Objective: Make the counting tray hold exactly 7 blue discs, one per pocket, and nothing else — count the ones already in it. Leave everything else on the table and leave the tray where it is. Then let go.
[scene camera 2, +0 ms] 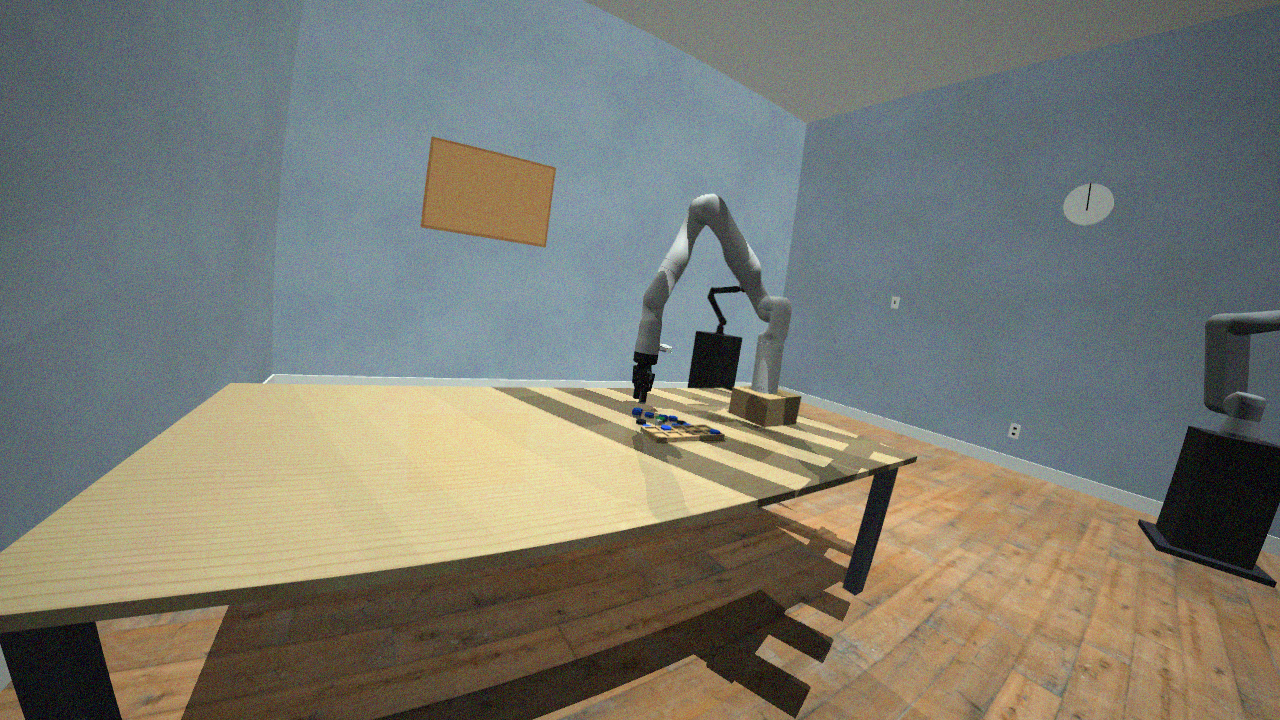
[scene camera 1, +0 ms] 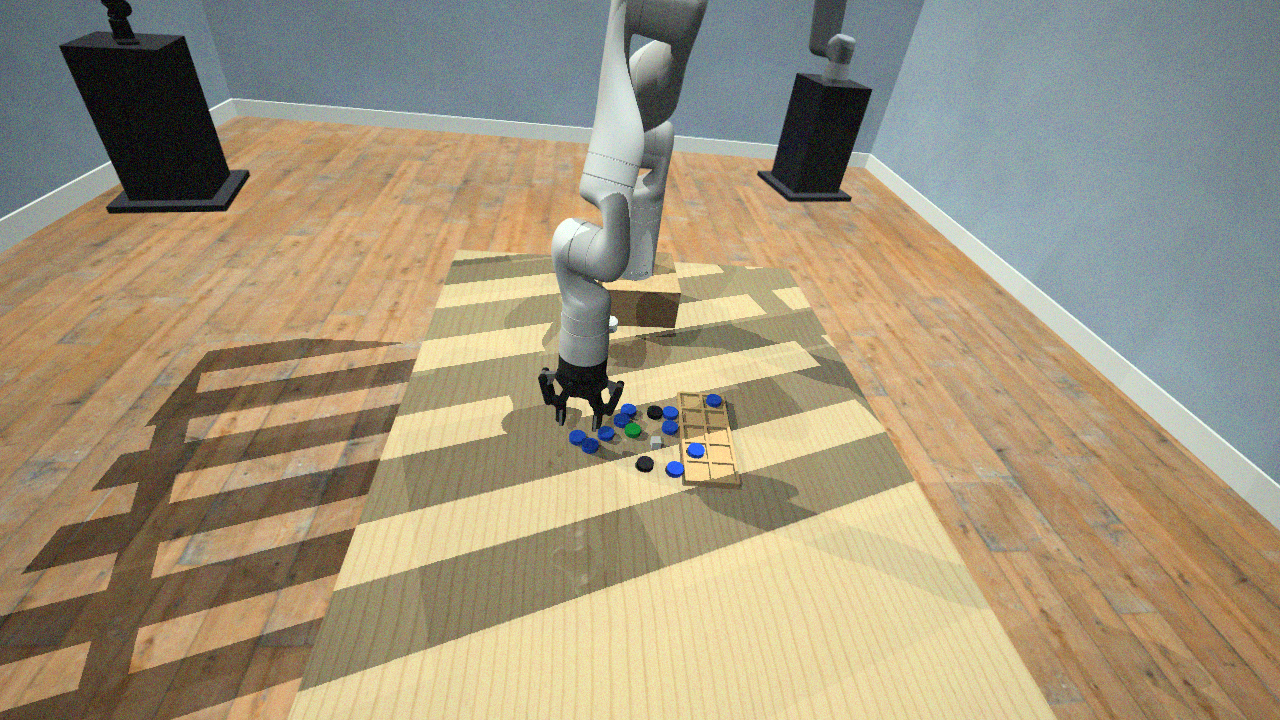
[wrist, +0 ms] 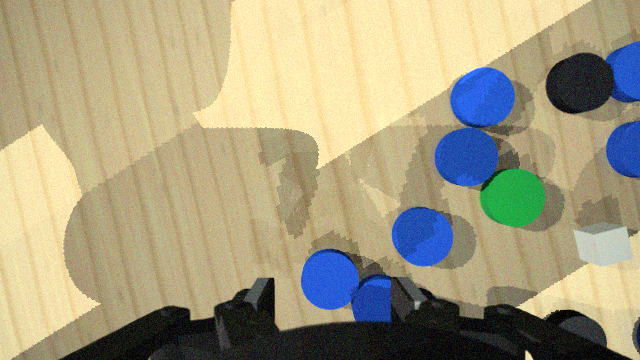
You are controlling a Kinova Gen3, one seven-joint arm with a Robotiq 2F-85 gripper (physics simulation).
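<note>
The wooden counting tray (scene camera 1: 711, 484) (scene camera 2: 693, 437) has two columns of pockets. One blue disc (scene camera 1: 713, 400) is in its far right pocket, another blue disc (scene camera 1: 695, 450) in a left-column pocket. My gripper (scene camera 1: 579, 423) (scene camera 2: 640, 399) (wrist: 332, 300) is open and empty, above the table left of the tray. Below it a blue disc (scene camera 1: 577, 437) (wrist: 329, 279) shows between the fingers in the wrist view; a second blue disc (scene camera 1: 589, 445) (wrist: 372, 300) touches it, partly hidden by the right finger. Nearby lies a third blue disc (scene camera 1: 606, 433) (wrist: 422, 236). More blue discs lie towards the tray.
A green disc (scene camera 1: 632, 430) (wrist: 513, 198) touches a blue disc (scene camera 1: 621, 420) (wrist: 466, 157). Black discs (scene camera 1: 654, 412) (scene camera 1: 644, 463) and a pale cube (scene camera 1: 656, 442) (wrist: 603, 245) lie between gripper and tray. A blue disc (scene camera 1: 674, 469) is beside the tray's near left corner.
</note>
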